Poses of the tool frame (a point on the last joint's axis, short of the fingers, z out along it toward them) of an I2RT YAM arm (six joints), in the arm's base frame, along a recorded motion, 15 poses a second.
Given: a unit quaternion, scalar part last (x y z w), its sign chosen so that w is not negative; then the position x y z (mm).
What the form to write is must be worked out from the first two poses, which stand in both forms.
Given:
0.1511 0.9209 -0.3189 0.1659 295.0 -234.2 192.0
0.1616 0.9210 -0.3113 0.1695 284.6 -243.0 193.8
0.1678 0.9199 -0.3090 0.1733 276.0 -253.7 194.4
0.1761 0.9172 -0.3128 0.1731 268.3 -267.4 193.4
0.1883 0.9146 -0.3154 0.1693 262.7 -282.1 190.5
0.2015 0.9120 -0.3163 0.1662 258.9 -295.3 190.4
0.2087 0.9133 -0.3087 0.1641 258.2 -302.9 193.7
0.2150 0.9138 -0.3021 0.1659 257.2 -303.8 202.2
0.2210 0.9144 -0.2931 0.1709 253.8 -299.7 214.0
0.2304 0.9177 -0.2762 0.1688 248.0 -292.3 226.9
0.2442 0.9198 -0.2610 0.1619 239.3 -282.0 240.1
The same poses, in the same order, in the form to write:
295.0 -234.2 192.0 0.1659 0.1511 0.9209 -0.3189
284.6 -243.0 193.8 0.1695 0.1616 0.9210 -0.3113
276.0 -253.7 194.4 0.1733 0.1678 0.9199 -0.3090
268.3 -267.4 193.4 0.1731 0.1761 0.9172 -0.3128
262.7 -282.1 190.5 0.1693 0.1883 0.9146 -0.3154
258.9 -295.3 190.4 0.1662 0.2015 0.9120 -0.3163
258.2 -302.9 193.7 0.1641 0.2087 0.9133 -0.3087
257.2 -303.8 202.2 0.1659 0.2150 0.9138 -0.3021
253.8 -299.7 214.0 0.1709 0.2210 0.9144 -0.2931
248.0 -292.3 226.9 0.1688 0.2304 0.9177 -0.2762
239.3 -282.0 240.1 0.1619 0.2442 0.9198 -0.2610

